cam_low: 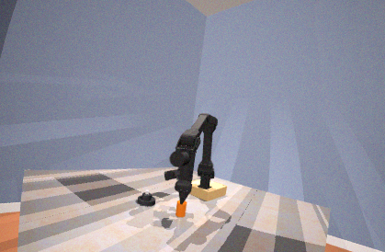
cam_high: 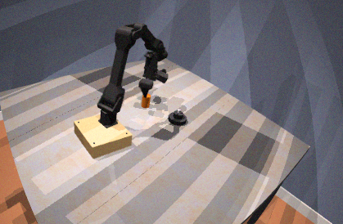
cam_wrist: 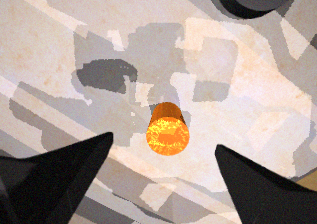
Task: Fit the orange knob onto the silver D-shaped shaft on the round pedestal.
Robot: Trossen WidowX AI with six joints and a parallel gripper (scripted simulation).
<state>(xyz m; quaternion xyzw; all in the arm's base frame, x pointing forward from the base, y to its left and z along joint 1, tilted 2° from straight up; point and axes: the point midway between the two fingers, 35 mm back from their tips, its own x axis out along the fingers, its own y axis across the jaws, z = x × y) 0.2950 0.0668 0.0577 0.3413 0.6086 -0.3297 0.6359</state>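
My gripper tip is now 30 mm above the orange knob. Round my gripper tip: round pedestal (30 mm ahead, 180 mm to the right, 40 mm below).
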